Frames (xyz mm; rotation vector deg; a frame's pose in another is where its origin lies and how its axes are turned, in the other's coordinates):
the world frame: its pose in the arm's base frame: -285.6 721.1 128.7 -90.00 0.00 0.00
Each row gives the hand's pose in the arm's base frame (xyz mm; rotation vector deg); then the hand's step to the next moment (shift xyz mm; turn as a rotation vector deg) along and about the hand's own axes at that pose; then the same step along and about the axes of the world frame.
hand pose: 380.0 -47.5 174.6 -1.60 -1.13 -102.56
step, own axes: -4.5 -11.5 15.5 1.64 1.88 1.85
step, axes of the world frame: -10.1 -15.4 7.3 1.49 -1.89 -1.96
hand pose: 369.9 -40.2 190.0 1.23 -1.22 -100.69
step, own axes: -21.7 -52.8 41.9 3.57 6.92 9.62
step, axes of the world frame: -48.9 -40.5 31.2 5.88 -9.79 -4.77
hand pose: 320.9 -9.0 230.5 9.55 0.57 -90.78
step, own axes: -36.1 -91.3 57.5 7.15 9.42 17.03
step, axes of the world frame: -96.2 -51.9 31.5 7.59 -16.96 -9.20
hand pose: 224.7 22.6 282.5 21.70 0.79 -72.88
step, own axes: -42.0 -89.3 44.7 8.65 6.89 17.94
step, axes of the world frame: -104.8 -27.0 4.7 5.50 -16.80 -11.47
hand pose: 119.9 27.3 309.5 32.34 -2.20 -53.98
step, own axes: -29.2 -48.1 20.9 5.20 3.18 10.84
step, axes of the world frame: -59.4 -1.2 -8.5 2.57 -9.69 -7.36
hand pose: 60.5 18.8 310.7 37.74 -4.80 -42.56
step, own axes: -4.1 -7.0 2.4 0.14 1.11 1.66
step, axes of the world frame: -8.0 1.5 -2.4 0.28 -1.95 -0.36
